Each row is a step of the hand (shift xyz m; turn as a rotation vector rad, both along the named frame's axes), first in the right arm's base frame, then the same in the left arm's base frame.
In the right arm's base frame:
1: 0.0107 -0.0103 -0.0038 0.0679 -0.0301 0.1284
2: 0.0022 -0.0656 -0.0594 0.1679 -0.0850 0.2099
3: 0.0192 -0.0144 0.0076 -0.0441 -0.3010 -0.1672
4: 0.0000 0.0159 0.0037 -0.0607 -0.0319 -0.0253
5: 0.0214 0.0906 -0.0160 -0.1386 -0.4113 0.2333
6: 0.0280 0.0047 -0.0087 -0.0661 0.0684 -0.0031
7: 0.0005 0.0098 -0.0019 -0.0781 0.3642 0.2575
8: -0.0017 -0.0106 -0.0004 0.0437 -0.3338 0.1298
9: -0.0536 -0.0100 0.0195 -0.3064 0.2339 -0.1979
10: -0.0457 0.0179 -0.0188 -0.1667 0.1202 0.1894
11: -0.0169 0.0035 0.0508 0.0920 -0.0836 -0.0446
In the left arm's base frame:
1: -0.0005 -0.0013 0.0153 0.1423 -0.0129 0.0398
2: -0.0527 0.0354 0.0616 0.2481 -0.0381 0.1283
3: 0.0128 -0.0032 0.0215 -0.1521 0.2150 0.2261
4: 0.0025 -0.0103 -0.0124 -0.0364 0.0625 -0.0109
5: -0.0167 -0.0789 -0.0492 0.2225 0.4081 0.1636
6: -0.0023 -0.0246 0.0165 -0.0228 0.0012 -0.0924
7: -0.0024 -0.0072 -0.0065 0.2074 -0.1580 -0.3702
8: -0.0001 0.0084 0.0067 0.1586 0.2105 0.2463
9: 0.0073 0.0481 -0.0315 -0.2784 0.0391 -0.3297
10: -0.0300 0.0187 -0.0389 0.1374 0.0631 -0.2350
11: 0.0452 0.0162 -0.0239 -0.0165 -0.0156 0.1301

